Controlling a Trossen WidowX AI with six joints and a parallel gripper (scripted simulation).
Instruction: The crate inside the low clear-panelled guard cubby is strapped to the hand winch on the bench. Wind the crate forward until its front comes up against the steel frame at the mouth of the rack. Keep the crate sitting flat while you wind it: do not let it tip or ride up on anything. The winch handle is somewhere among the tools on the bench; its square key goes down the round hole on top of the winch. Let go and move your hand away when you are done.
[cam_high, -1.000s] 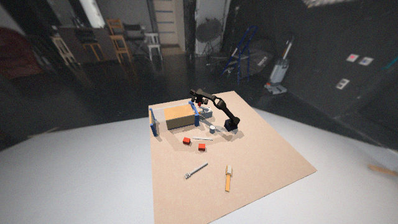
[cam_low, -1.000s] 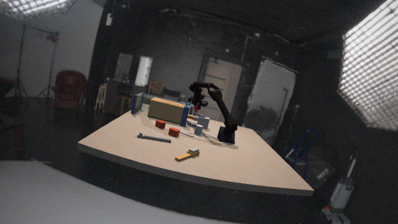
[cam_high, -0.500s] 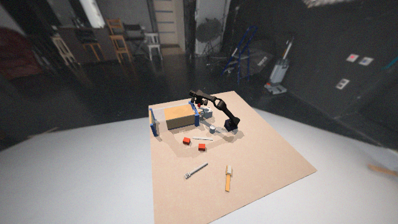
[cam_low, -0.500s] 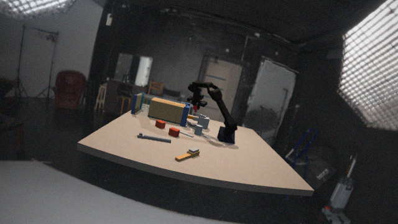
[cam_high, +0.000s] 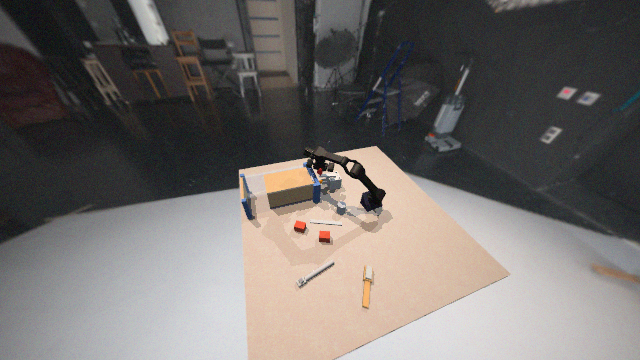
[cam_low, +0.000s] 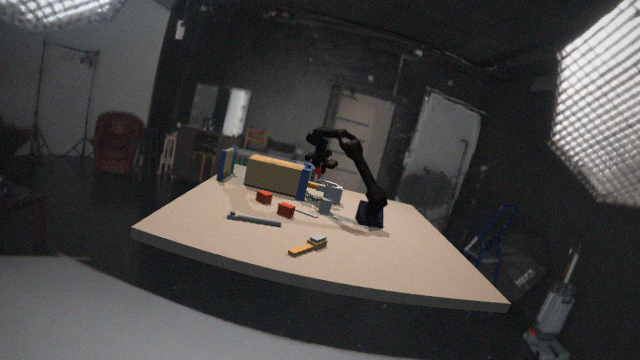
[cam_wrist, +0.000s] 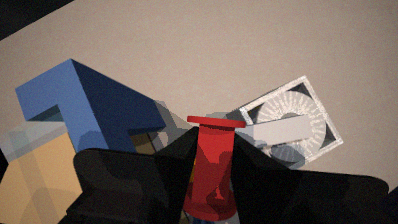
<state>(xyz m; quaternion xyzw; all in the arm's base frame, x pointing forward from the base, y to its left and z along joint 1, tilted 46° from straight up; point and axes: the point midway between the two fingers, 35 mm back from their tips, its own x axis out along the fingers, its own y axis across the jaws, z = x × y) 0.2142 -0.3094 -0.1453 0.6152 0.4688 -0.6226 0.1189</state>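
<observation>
Right now my gripper tip is 80 mm short of the blue steel frame, 30 mm to the right of it and 30 mm above it. Round my gripper tip: grey winch (100 mm below, 100 mm behind, 50 mm to the left); red knob (10 mm to the left, 10 mm ahead); winch handle (30 mm to the left, 30 mm below, 20 mm behind).
</observation>
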